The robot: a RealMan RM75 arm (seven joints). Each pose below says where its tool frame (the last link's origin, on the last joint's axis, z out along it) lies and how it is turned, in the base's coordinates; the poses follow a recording.
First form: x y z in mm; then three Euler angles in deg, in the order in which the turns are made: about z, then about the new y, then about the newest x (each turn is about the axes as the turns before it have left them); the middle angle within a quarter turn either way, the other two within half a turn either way.
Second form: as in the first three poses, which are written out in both.
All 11 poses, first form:
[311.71 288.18 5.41 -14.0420 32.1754 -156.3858]
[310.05 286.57 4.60 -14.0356 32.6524 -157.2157]
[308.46 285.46 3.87 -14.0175 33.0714 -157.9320]
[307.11 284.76 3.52 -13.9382 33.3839 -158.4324]
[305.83 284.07 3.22 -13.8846 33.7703 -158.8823]
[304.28 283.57 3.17 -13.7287 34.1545 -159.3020]
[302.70 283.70 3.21 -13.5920 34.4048 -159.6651]
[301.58 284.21 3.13 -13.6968 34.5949 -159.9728]
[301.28 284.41 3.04 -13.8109 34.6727 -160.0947]
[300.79 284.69 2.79 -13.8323 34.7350 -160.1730]
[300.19 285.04 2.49 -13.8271 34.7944 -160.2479]
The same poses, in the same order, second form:
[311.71 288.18 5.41 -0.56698 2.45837 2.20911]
[310.05 286.57 4.60 -0.54360 2.45951 2.23513]
[308.46 285.46 3.87 -0.52331 2.46005 2.25798]
[307.11 284.76 3.52 -0.50884 2.45995 2.27538]
[305.83 284.07 3.22 -0.49420 2.45822 2.29202]
[304.28 283.57 3.17 -0.48028 2.45611 2.30962]
[302.70 283.70 3.21 -0.46957 2.45537 2.32386]
[301.58 284.21 3.13 -0.46087 2.45500 2.33181]
[301.28 284.41 3.04 -0.45739 2.45480 2.33372]
[300.79 284.69 2.79 -0.45497 2.45448 2.33599]
[300.19 285.04 2.49 -0.45267 2.45418 2.33861]

